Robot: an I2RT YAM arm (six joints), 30 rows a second.
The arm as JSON. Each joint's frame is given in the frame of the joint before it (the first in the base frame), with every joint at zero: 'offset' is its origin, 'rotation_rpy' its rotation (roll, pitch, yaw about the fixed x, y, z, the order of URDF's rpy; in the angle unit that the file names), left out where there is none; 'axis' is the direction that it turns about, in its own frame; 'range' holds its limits. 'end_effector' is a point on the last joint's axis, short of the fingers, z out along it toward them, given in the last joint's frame.
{
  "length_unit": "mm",
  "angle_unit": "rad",
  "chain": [
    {
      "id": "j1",
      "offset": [
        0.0,
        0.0,
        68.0
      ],
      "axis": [
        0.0,
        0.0,
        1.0
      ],
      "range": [
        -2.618,
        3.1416
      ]
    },
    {
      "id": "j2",
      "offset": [
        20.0,
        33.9,
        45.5
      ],
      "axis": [
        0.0,
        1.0,
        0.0
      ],
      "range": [
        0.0,
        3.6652
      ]
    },
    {
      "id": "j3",
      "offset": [
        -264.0,
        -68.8,
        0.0
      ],
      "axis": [
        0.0,
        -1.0,
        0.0
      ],
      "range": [
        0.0,
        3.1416
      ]
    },
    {
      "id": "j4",
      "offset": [
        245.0,
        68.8,
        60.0
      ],
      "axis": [
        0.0,
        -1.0,
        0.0
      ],
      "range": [
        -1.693,
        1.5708
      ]
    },
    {
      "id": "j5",
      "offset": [
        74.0,
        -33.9,
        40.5
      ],
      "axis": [
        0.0,
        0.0,
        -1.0
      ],
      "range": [
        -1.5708,
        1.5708
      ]
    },
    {
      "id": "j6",
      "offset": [
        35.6,
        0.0,
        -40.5
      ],
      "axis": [
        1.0,
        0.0,
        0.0
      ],
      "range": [
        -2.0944,
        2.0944
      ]
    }
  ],
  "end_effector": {
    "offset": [
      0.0,
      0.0,
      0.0
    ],
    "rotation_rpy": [
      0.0,
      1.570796,
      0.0
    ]
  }
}
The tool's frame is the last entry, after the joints.
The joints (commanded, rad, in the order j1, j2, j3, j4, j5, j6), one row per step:
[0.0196, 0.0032, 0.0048, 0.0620, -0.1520, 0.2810]
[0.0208, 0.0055, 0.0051, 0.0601, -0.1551, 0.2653]
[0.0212, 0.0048, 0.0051, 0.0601, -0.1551, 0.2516]
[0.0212, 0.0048, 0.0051, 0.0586, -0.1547, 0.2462]
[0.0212, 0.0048, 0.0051, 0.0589, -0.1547, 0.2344]
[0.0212, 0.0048, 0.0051, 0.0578, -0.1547, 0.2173]
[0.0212, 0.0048, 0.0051, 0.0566, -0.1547, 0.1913]
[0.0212, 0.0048, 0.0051, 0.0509, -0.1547, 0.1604]
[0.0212, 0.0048, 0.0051, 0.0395, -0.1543, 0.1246]
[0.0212, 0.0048, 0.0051, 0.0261, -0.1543, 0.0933]
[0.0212, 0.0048, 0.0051, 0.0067, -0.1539, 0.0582]
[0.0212, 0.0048, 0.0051, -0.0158, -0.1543, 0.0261]
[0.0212, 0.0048, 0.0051, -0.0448, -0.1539, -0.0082]
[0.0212, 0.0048, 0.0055, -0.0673, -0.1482, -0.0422]
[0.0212, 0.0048, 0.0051, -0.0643, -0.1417, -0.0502]
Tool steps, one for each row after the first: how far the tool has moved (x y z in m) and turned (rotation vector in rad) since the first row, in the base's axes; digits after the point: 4 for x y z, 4 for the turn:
[0.0001, 0.0002, -0.0003, -0.0157, 0.0012, 0.0033]
[0.0001, 0.0003, -0.0002, -0.0292, -0.0019, 0.0029]
[0.0001, 0.0003, -0.0004, -0.0345, -0.0013, 0.0022]
[0.0001, 0.0003, -0.0004, -0.0461, -0.0037, 0.0015]
[0.0001, 0.0003, -0.0005, -0.0629, -0.0055, 0.0005]
[0.0001, 0.0003, -0.0006, -0.0885, -0.0088, -0.0010]
[0.0001, 0.0003, -0.0012, -0.1190, -0.0085, -0.0025]
[0.0002, 0.0003, -0.0025, -0.1544, -0.0033, -0.0041]
[0.0002, 0.0003, -0.0040, -0.1855, 0.0047, -0.0045]
[0.0003, 0.0002, -0.0061, -0.2205, 0.0179, -0.0043]
[0.0003, 0.0003, -0.0085, -0.2527, 0.0346, -0.0022]
[0.0002, 0.0002, -0.0117, -0.2871, 0.0575, 0.0007]
[0.0000, 0.0000, -0.0140, -0.3212, 0.0742, -0.0017]
[0.0001, -0.0002, -0.0138, -0.3292, 0.0713, -0.0086]

